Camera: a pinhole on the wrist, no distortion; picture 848 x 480 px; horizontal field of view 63.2 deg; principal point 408.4 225.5 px. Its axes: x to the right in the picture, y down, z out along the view. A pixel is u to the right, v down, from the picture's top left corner.
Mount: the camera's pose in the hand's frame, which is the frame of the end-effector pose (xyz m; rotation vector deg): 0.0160 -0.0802 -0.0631 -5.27 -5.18 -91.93
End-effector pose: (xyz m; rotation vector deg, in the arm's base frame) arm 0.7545 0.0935 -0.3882 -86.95 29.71 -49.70
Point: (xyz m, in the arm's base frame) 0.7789 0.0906 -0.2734
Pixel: 716 461
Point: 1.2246 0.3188 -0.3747
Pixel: 351 348
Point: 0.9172 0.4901 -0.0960
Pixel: outside the picture
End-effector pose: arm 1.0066 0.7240 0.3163 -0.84 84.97 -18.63
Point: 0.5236 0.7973 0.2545
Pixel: behind the camera
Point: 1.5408 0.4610 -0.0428
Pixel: outside the picture
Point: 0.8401 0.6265 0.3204
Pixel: behind the camera
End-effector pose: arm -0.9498 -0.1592 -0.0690 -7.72 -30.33 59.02
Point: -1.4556 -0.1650 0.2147
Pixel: 56 67
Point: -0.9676 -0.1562 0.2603
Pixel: 520 416
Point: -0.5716 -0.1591 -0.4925
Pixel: behind the camera
